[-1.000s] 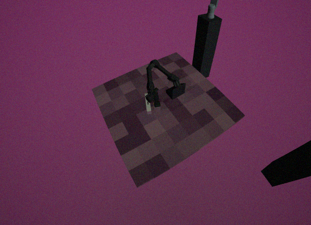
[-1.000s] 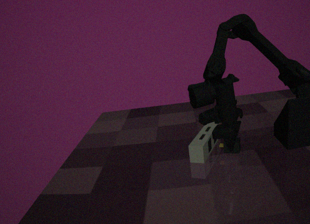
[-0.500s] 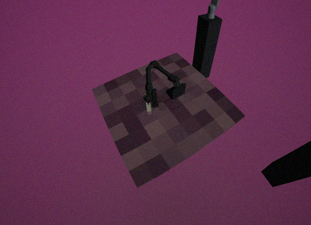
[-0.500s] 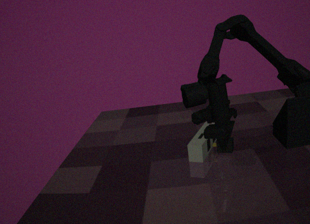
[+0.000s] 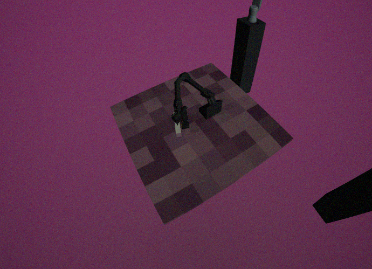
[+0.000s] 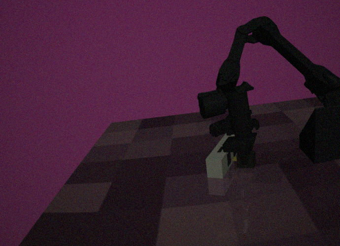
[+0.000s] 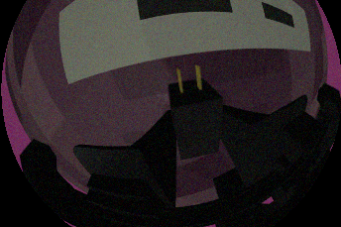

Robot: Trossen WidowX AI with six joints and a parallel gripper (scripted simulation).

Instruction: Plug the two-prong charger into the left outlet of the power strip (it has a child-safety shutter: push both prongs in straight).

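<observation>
Right now my gripper tip is 1 cm short of the charger and 1 cm below it.
</observation>
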